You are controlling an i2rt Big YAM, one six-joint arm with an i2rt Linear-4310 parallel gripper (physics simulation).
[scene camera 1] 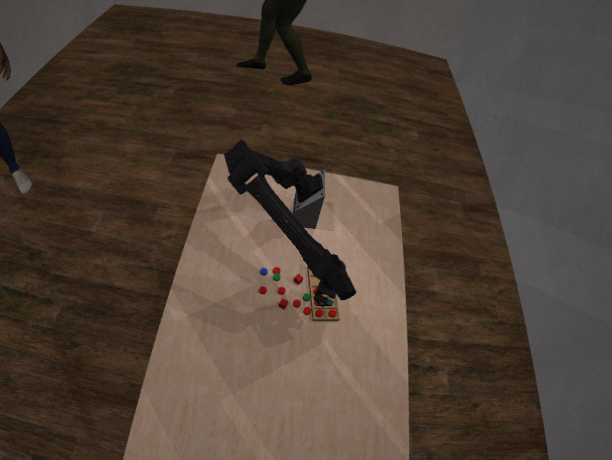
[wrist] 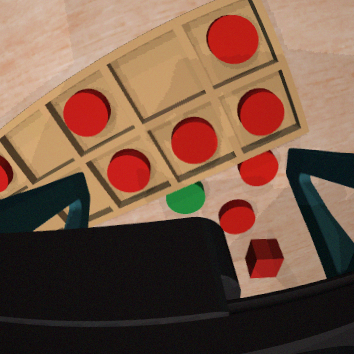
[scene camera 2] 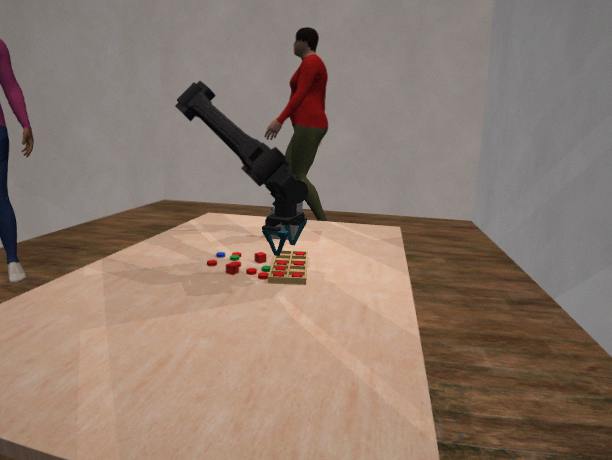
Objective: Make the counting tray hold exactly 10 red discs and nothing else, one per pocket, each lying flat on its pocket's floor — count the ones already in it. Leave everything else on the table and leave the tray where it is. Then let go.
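The tray (scene camera 1: 326, 319) (scene camera 2: 287, 281) (wrist: 303, 127) has two columns of pockets. Several hold a red disc lying flat, among them both end pockets, with discs (wrist: 232, 39) (wrist: 261, 111). An empty pocket (wrist: 157, 75) lies beside the disc (wrist: 194, 140); more empty ones show further along, partly behind the left finger in the wrist view. Loose red discs lie left of the tray in the scene views: one (scene camera 1: 307, 311) (scene camera 2: 263, 275) (wrist: 258, 167) close by its edge, another (scene camera 1: 296, 303) (scene camera 2: 251, 271) (wrist: 237, 216) further out. My gripper (scene camera 1: 324, 302) (scene camera 2: 285, 248) (wrist: 188, 172) is open and empty above the tray.
A green disc (scene camera 1: 306, 297) (scene camera 2: 266, 269) (wrist: 185, 198) lies close by the tray's long side. Two red cubes (scene camera 1: 298, 279) (scene camera 1: 283, 303), another green disc (scene camera 1: 276, 277), a blue disc (scene camera 1: 264, 271) and more red discs (scene camera 1: 281, 290) (scene camera 1: 262, 290) lie further left.
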